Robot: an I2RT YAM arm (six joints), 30 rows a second.
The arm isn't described. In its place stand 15 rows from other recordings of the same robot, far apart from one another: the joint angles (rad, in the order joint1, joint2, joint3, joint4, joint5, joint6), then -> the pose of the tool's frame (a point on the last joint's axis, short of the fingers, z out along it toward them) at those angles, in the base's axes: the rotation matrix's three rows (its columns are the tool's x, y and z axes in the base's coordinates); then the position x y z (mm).
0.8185, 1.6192, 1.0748, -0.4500, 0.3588, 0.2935 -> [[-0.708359 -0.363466 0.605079], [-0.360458 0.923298 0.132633], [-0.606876 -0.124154 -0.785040]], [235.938 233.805 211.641]
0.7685, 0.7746, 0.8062, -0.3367, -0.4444, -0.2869 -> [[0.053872 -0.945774 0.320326], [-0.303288 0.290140 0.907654], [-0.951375 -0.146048 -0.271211]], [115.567 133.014 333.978]
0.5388, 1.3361, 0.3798, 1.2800, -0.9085, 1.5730 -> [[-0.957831 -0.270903 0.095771], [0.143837 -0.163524 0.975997], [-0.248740 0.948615 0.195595]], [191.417 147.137 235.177]
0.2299, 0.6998, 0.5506, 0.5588, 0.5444, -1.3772 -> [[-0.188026 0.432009 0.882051], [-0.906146 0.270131 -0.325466], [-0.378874 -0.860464 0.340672]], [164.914 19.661 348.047]
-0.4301, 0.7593, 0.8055, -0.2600, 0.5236, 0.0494 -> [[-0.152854 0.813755 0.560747], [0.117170 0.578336 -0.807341], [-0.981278 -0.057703 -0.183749]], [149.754 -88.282 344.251]
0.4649, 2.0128, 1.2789, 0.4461, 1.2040, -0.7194 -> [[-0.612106 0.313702 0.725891], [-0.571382 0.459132 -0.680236], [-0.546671 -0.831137 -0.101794]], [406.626 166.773 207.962]
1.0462, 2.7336, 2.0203, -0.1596, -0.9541, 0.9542 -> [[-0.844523 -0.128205 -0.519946], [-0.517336 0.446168 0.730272], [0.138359 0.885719 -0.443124]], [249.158 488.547 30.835]
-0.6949, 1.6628, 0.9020, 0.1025, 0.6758, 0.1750 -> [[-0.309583 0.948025 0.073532], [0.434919 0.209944 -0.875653], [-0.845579 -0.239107 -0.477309]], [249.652 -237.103 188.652]
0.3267, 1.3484, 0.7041, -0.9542, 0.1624, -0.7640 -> [[-0.461589 -0.886713 0.025999], [-0.877246 0.451913 -0.161907], [0.131816 -0.097542 -0.986463]], [182.430 55.738 162.725]
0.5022, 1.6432, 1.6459, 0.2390, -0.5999, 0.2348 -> [[-0.000170 -0.902498 0.430694], [0.218983 0.420207 0.880609], [-0.975729 0.094464 0.197561]], [327.185 202.608 462.216]
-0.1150, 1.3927, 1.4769, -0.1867, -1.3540, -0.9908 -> [[0.730880 -0.600363 0.324620], [-0.265545 0.188012 0.945588], [-0.628729 -0.777313 -0.022009]], [295.595 0.854 445.362]
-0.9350, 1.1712, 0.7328, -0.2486, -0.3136, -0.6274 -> [[-0.671044 0.283857 0.684928], [-0.031138 0.912203 -0.408554], [-0.740764 -0.295485 -0.603289]], [156.095 -193.008 238.620]
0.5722, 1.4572, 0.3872, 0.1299, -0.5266, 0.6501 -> [[-0.974634 -0.160026 0.156459], [-0.005332 0.715498 0.698595], [-0.223740 0.680040 -0.698202]], [177.055 135.320 105.074]
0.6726, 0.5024, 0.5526, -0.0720, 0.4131, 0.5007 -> [[-0.138170 -0.216980 0.966348], [0.452025 0.854342 0.256462], [-0.881239 0.472249 -0.019965]], [115.973 74.101 310.520]
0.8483, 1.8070, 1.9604, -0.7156, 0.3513, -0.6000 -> [[-0.001925 -0.621446 0.783455], [-0.803923 0.466908 0.368381], [-0.594730 -0.629128 -0.500494]], [277.413 296.182 409.639]
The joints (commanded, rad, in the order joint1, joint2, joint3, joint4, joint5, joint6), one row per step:
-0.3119, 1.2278, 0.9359, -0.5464, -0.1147, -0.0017
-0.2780, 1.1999, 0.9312, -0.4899, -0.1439, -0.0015
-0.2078, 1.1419, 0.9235, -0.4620, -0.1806, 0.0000
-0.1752, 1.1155, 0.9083, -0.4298, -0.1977, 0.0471
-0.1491, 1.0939, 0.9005, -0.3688, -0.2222, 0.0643
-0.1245, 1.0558, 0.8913, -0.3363, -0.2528, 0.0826
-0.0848, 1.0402, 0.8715, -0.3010, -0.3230, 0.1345
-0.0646, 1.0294, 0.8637, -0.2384, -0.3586, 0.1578
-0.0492, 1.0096, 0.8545, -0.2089, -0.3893, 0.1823
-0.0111, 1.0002, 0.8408, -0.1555, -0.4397, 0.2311
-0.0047, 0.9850, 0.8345, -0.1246, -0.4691, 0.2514
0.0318, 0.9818, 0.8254, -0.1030, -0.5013, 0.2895
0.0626, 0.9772, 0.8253, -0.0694, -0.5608, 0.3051
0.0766, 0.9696, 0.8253, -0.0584, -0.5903, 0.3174
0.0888, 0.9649, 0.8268, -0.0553, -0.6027, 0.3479
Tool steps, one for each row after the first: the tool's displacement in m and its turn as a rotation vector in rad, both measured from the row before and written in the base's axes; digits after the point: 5 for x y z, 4 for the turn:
0.00217, 0.00949, 0.00945, -0.0030, -0.0824, 0.0541
-0.00418, 0.02054, 0.01328, 0.0058, -0.0818, 0.0968
-0.00209, 0.00916, 0.00365, 0.0396, -0.0429, 0.0178
0.00019, 0.00726, 0.00774, 0.0159, -0.0748, 0.0368
-0.00533, 0.00775, 0.00837, 0.0228, -0.0608, 0.0420
-0.00171, 0.01198, 0.00019, 0.0747, -0.0243, 0.0785
0.00030, 0.00592, 0.00587, 0.0306, -0.0603, 0.0432
-0.00336, 0.00480, 0.00406, 0.0308, -0.0330, 0.0353
-0.00118, 0.01046, 0.00276, 0.0580, -0.0312, 0.0707
-0.00285, 0.00242, 0.00421, 0.0258, -0.0311, 0.0292
-0.00138, 0.00927, -0.00021, 0.0410, 0.0026, 0.0586
-0.00217, 0.00869, 0.00458, 0.0286, -0.0289, 0.0854
-0.00253, 0.00385, 0.00279, 0.0171, -0.0107, 0.0407
-0.00172, 0.00295, 0.00184, 0.0264, 0.0101, 0.0194

